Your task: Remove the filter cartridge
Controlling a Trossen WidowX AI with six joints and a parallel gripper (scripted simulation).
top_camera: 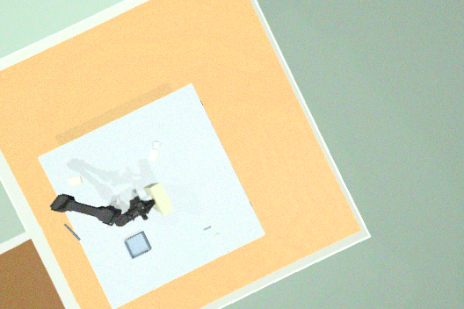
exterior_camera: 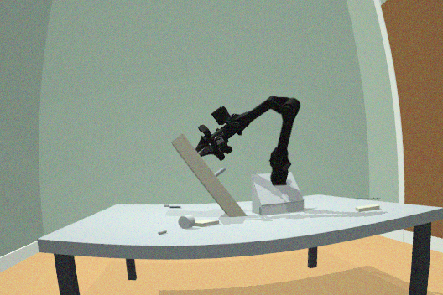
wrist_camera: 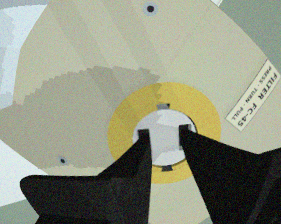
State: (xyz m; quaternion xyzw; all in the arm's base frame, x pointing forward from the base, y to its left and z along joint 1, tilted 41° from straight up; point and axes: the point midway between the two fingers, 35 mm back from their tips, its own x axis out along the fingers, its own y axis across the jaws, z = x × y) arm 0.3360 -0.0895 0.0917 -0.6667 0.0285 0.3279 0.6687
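Right now the round white filter cartridge is 1 cm below my gripper tip and 1 cm ahead of it. Also, from my gripper tip: grey square tray (42 cm behind, 28 cm to the right, 26 cm below); then beige service panel (8 cm below, 4 cm behind).
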